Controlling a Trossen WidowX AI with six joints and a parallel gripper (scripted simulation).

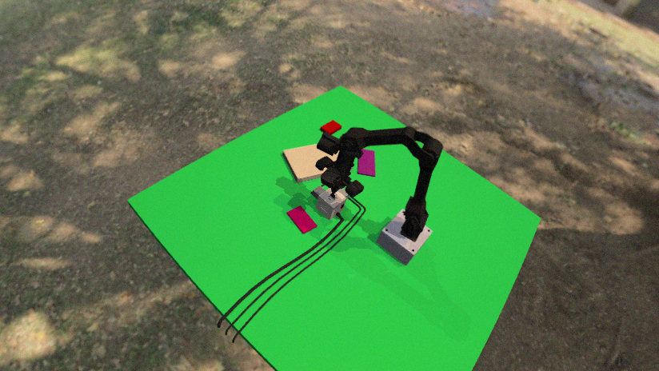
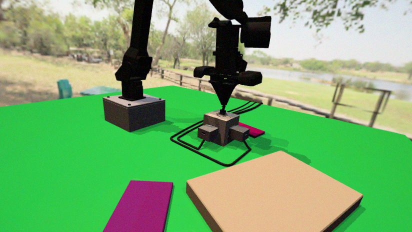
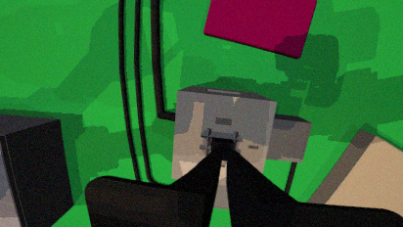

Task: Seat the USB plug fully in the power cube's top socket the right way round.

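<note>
My gripper tip is 20 mm above the black USB plug. Round my gripper tip: pink card 110 mm to the left, 100 mm below, 50 mm ahead; then socket 40 mm below; then tan slab 190 mm to the right, 180 mm ahead, 90 mm below.
</note>
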